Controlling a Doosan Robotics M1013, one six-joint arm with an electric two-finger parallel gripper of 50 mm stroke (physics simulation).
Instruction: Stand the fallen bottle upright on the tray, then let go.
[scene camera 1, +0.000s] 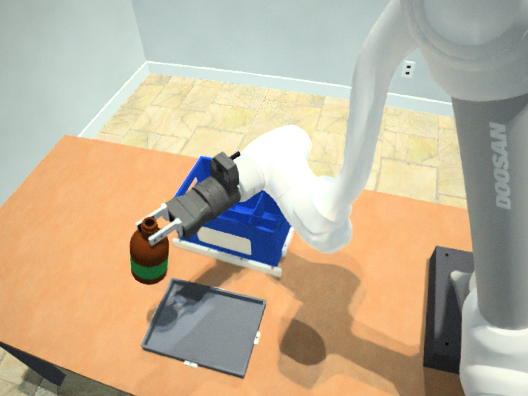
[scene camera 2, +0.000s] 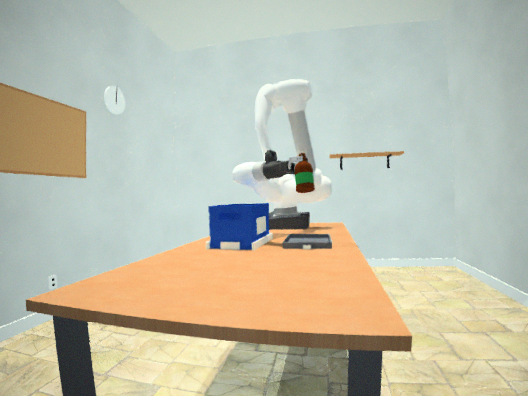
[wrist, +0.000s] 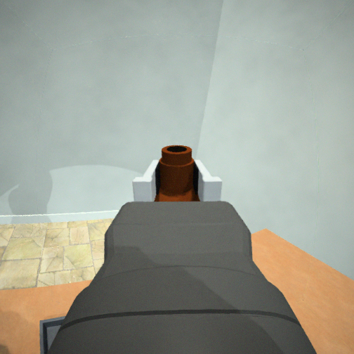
Scene:
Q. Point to a brown bottle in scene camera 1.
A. At 149, 264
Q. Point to a brown bottle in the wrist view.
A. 176, 164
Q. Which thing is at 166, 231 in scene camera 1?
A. My gripper.

